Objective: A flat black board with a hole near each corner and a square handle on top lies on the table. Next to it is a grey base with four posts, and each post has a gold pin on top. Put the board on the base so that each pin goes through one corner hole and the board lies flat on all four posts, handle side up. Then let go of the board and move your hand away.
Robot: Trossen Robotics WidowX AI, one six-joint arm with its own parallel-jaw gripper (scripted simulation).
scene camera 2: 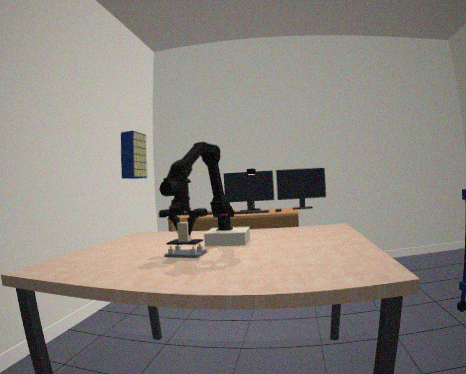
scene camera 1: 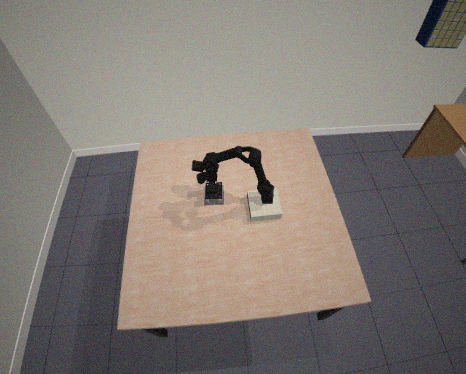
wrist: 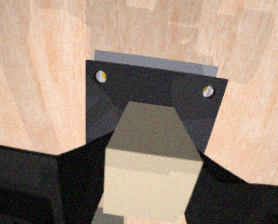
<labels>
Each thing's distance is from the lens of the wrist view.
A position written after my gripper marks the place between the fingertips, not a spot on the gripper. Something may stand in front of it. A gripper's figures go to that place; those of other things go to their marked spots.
my gripper [wrist: 147, 138]: 0.11 m
grey base [wrist: 103, 56]: 0.17 m
</labels>
